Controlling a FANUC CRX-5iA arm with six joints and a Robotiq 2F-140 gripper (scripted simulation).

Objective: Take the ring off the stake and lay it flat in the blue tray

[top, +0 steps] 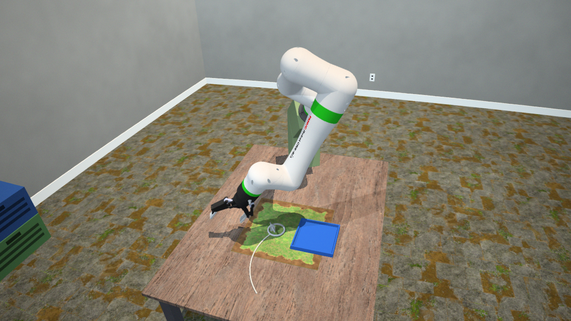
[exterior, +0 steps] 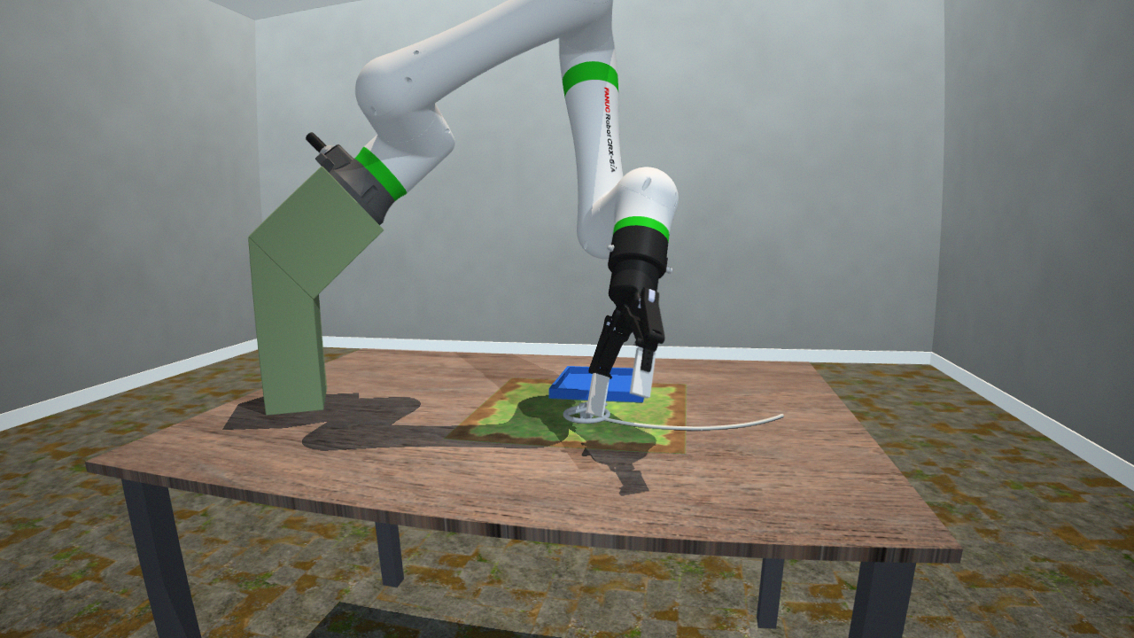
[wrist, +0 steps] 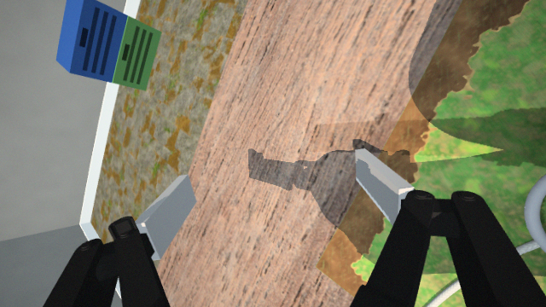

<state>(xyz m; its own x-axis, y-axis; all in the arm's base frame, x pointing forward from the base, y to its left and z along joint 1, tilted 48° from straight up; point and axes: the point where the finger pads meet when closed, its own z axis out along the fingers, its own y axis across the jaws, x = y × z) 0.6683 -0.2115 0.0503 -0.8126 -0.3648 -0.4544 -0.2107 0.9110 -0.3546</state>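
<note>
Now: the grey stake 180 mm to the left of my hand, 110 mm behind it and 90 mm below it. The rest, counted from my hand: mat 230 mm to the left, 140 mm behind, 110 mm below; then white ring 190 mm to the left, 120 mm behind, 100 mm below; then blue tray 380 mm to the left, 150 mm behind, 90 mm below.
</note>
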